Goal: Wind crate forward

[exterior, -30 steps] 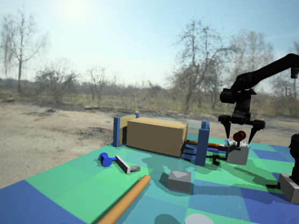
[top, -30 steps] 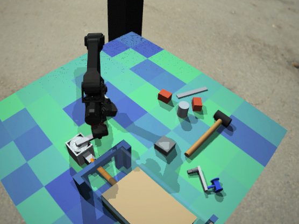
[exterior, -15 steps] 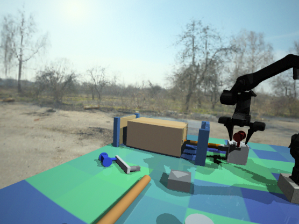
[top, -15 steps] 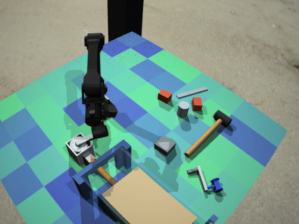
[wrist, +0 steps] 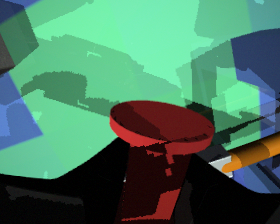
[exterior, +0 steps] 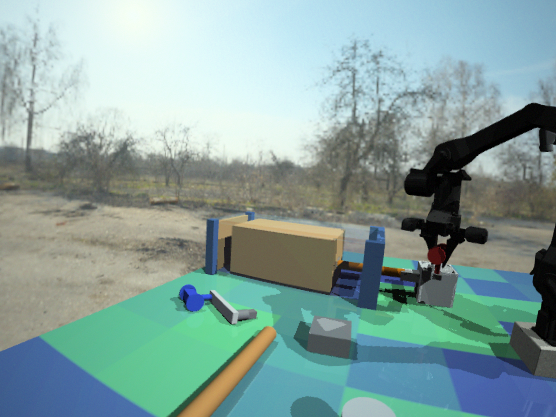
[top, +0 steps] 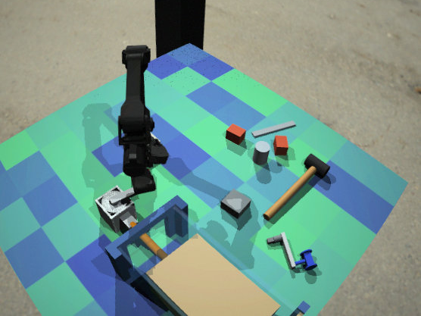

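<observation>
My gripper tip is 50 mm past the grey winch, 100 mm to the left of it and 90 mm above it. Also, from my gripper tip: red knob 20 mm above; red-knobbed crank 10 mm behind, 40 mm to the right, 10 mm below; blue frame 130 mm ahead, 110 mm to the right, 10 mm below.
</observation>
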